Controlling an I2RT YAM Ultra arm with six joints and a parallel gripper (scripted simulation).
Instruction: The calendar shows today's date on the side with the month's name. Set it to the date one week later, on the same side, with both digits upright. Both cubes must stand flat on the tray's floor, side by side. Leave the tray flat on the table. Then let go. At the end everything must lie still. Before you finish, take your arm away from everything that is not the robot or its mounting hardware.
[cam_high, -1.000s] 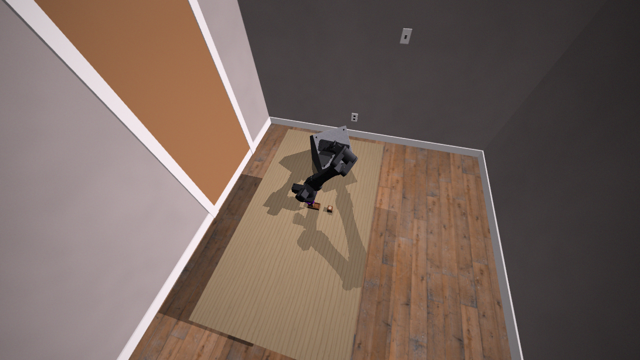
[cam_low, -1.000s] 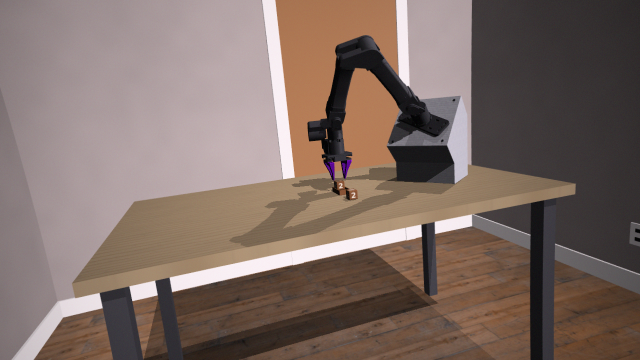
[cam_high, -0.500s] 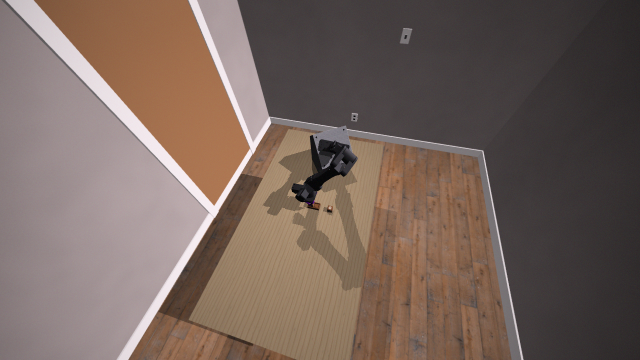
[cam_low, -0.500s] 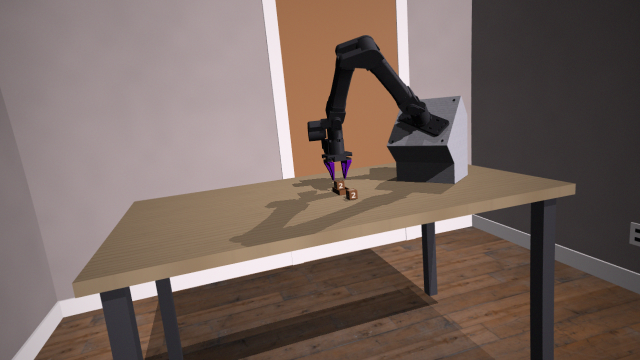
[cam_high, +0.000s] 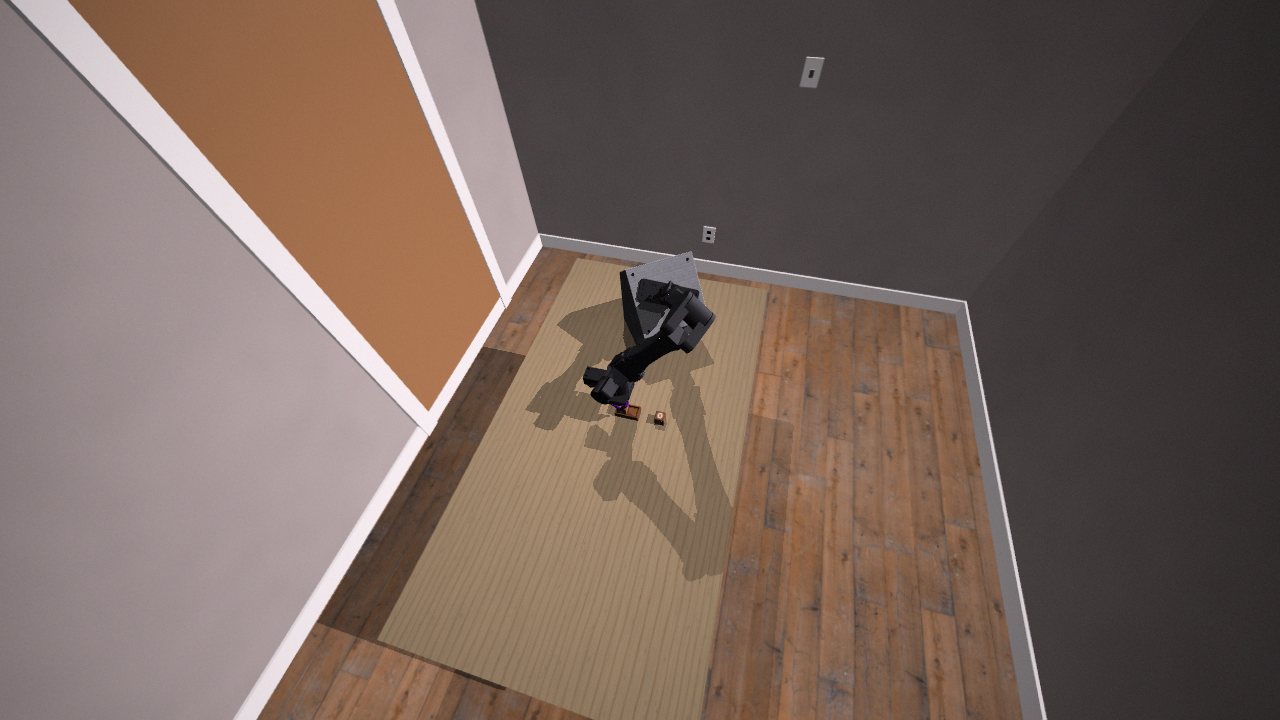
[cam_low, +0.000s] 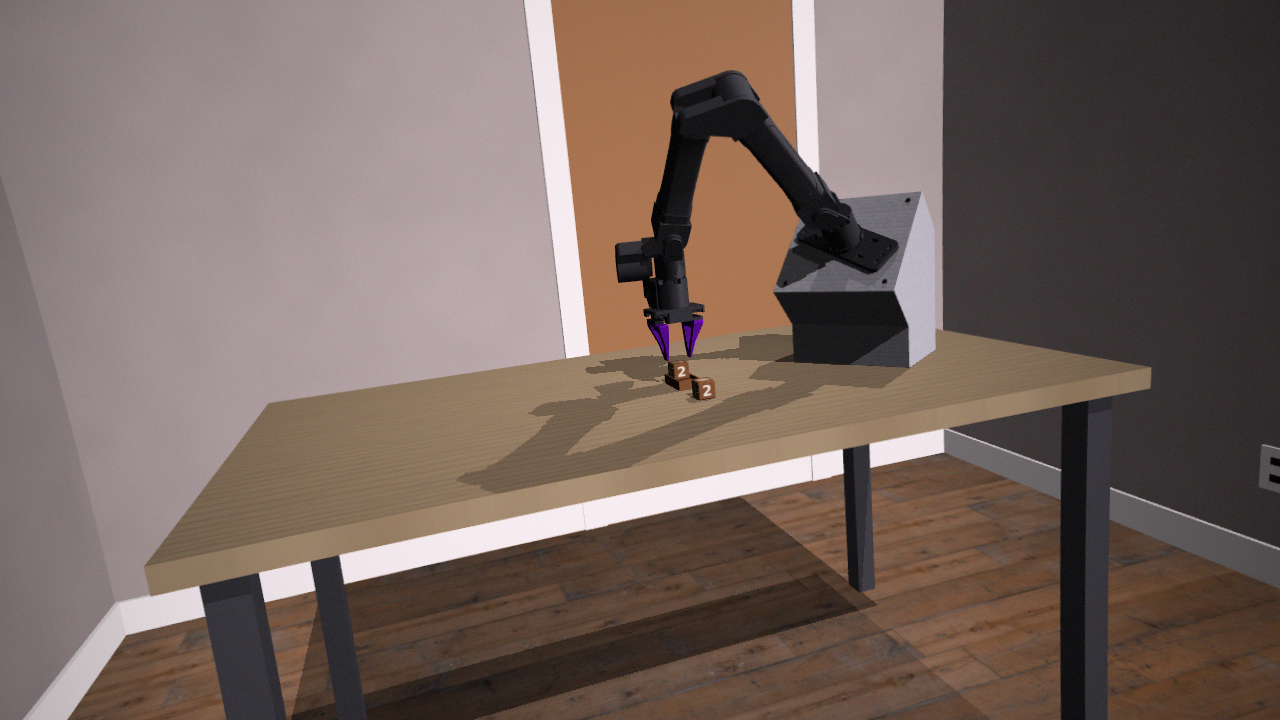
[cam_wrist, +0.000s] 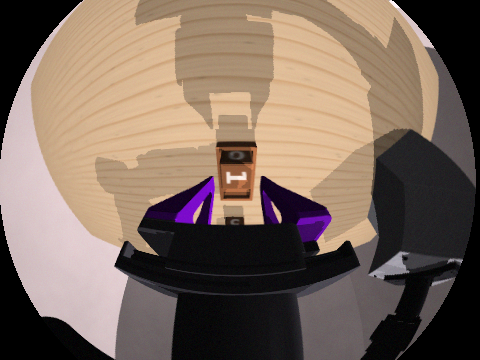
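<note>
Right now my hand is 50 mm above the brown tray and 20 mm to the right of it.
</note>
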